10 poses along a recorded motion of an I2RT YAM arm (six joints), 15 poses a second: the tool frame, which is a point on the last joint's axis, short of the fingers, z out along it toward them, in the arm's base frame.
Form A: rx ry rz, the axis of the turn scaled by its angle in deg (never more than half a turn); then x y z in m.
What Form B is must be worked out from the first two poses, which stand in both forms.
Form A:
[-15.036, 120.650, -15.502, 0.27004, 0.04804, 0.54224]
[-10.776, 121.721, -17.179, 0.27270, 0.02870, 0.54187]
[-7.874, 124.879, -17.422, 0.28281, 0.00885, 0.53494]
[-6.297, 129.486, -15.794, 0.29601, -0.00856, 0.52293]
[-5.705, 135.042, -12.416, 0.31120, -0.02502, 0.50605]
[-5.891, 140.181, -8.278, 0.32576, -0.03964, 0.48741]
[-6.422, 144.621, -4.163, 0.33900, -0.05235, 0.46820]
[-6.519, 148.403, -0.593, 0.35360, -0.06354, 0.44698]
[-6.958, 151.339, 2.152, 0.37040, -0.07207, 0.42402]
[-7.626, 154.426, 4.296, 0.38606, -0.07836, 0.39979]
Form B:
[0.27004, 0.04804, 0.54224, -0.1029, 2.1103, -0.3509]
[0.27270, 0.02870, 0.54187, -0.1647, 2.1181, -0.3413]
[0.28281, 0.00885, 0.53494, -0.2032, 2.1678, -0.3291]
[0.29601, -0.00856, 0.52293, -0.2085, 2.2480, -0.3057]
[0.31120, -0.02502, 0.50605, -0.1790, 2.3486, -0.2634]
[0.32576, -0.03964, 0.48741, -0.1208, 2.4434, -0.2048]
[0.33900, -0.05235, 0.46820, -0.0461, 2.5250, -0.1348]
[0.35360, -0.06354, 0.44698, 0.0297, 2.5926, -0.0581]
[0.37040, -0.07207, 0.42402, 0.1018, 2.6436, 0.0100]
[0.38606, -0.07836, 0.39979, 0.1723, 2.6961, 0.0737]

